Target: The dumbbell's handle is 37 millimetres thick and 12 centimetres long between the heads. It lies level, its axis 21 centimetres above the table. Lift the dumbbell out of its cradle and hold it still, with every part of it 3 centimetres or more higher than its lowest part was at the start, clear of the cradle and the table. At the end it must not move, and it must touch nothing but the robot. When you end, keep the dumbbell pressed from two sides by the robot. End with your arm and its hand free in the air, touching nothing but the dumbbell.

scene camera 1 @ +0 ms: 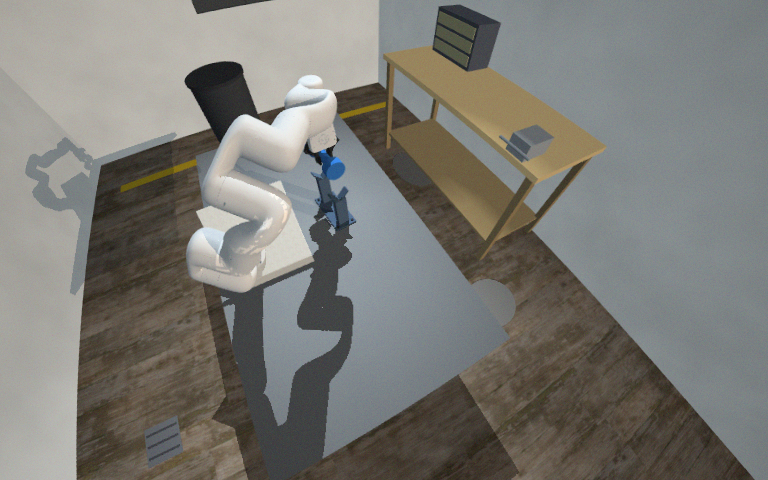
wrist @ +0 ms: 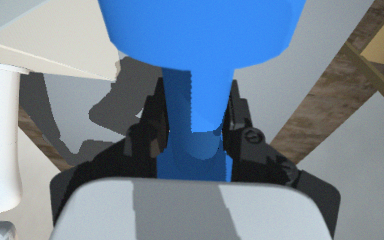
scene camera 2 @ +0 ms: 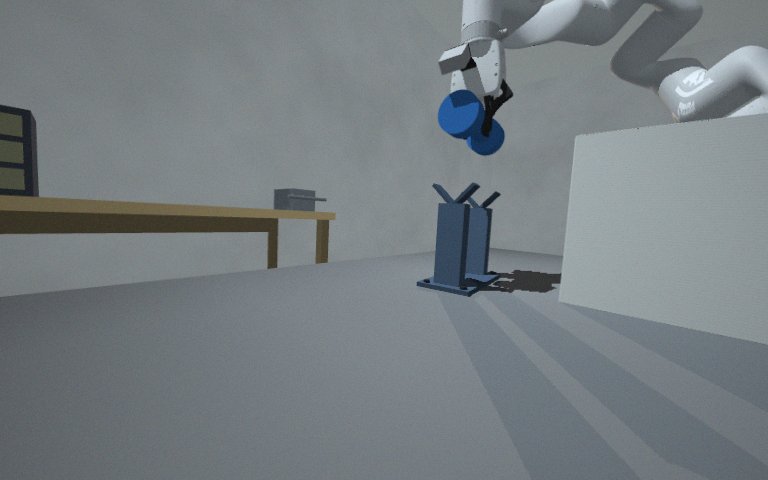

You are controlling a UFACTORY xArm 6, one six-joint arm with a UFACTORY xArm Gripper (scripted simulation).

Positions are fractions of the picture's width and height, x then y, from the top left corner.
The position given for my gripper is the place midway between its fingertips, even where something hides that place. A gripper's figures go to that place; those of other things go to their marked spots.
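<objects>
My gripper (wrist: 0.51,0.39) is 0.14 m from the lens. As for a blue dumbbell (wrist: 0.51,0.22), I see that it is 0.05 m from the lens.
</objects>
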